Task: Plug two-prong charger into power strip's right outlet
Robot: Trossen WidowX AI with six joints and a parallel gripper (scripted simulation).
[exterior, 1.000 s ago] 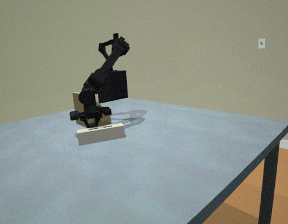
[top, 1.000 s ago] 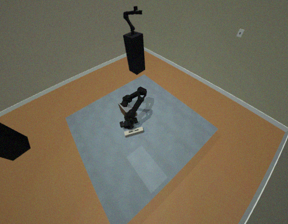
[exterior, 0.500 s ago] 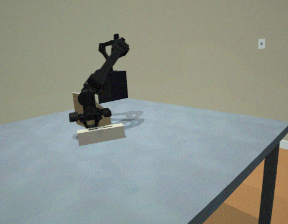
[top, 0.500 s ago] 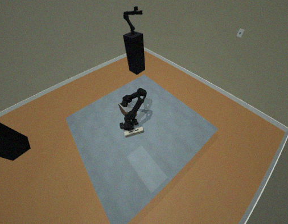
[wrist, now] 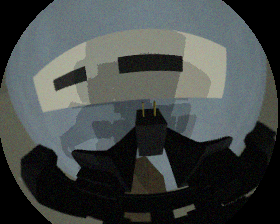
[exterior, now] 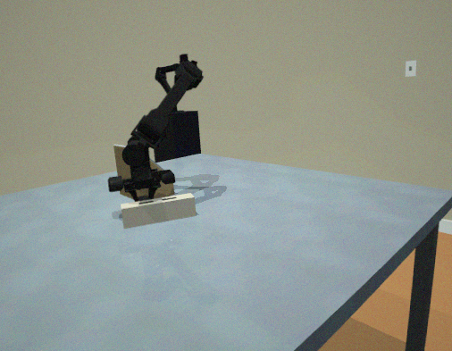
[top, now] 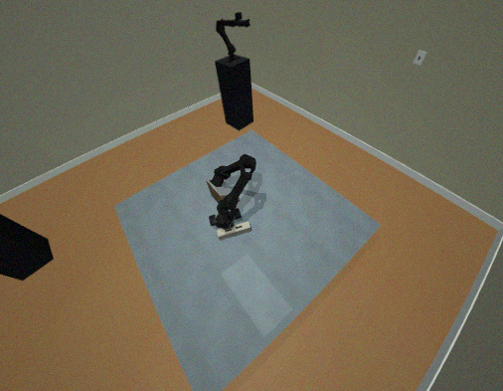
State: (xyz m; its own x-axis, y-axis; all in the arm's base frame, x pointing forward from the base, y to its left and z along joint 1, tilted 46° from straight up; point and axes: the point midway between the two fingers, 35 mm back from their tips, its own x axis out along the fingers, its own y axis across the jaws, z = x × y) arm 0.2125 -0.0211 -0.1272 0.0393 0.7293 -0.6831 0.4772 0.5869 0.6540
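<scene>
Right now my gripper tip is 20 mm short of the two-prong charger, 10 mm to the left of it and 10 mm below it.
</scene>
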